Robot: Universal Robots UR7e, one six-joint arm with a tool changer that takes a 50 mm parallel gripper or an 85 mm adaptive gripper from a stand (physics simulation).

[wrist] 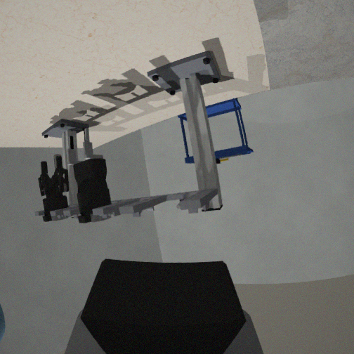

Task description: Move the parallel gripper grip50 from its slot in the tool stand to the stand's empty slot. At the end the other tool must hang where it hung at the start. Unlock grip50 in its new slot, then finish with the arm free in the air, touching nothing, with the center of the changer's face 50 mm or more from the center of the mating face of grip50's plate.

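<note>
The view is inverted, with the table top at the upper edge. The tool stand (198, 135) has two grey posts on flat feet and a grey rail between their far ends. Two dark tools hang at the rail's left part. The blocky black one, with pale fingers, looks like grip50 (92, 184). The other tool (52, 187), at the far left, has two jointed black fingers. The rail's stretch from grip50 to the right post carries no tool. The black end part of my arm (162, 305) fills the bottom centre, apart from the stand. No gripper shows on it; its mating face is hidden.
A blue open frame (227, 108) stands beyond the right post, with a small yellow part at its edge. The pale table top (125, 30) spans the upper part, with the stand's shadows on it. A blue rounded thing (1, 322) shows at the lower left edge.
</note>
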